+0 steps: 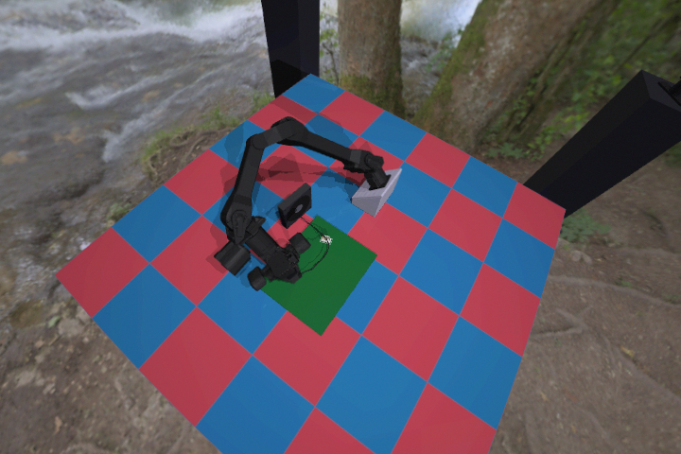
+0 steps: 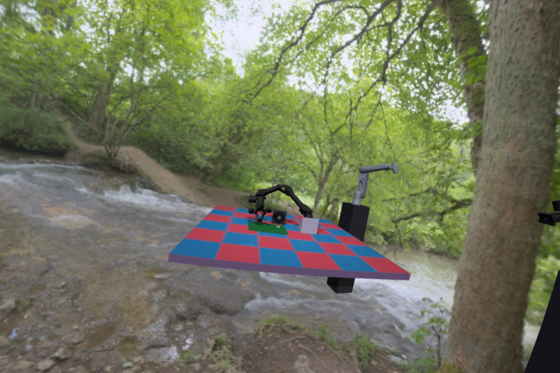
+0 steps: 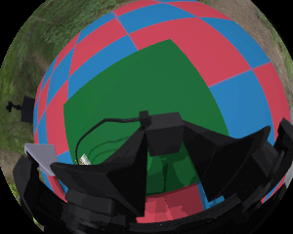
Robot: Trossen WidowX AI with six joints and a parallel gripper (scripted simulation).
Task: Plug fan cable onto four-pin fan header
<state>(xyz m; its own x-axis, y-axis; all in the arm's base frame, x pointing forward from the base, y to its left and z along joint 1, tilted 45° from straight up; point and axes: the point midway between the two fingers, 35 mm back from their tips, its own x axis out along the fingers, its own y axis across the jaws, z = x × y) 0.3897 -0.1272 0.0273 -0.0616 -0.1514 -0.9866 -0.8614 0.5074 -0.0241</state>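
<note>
The green board lies 7 cm behind my gripper tip, 6 cm below it and 4 cm to the left of it. From my gripper tip the other things lie so: black fan: 20 cm behind, 11 cm to the right, 1 cm above; black plug: 1 cm to the right; four-pin header: 17 cm behind, 5 cm below, 1 cm to the left.
</note>
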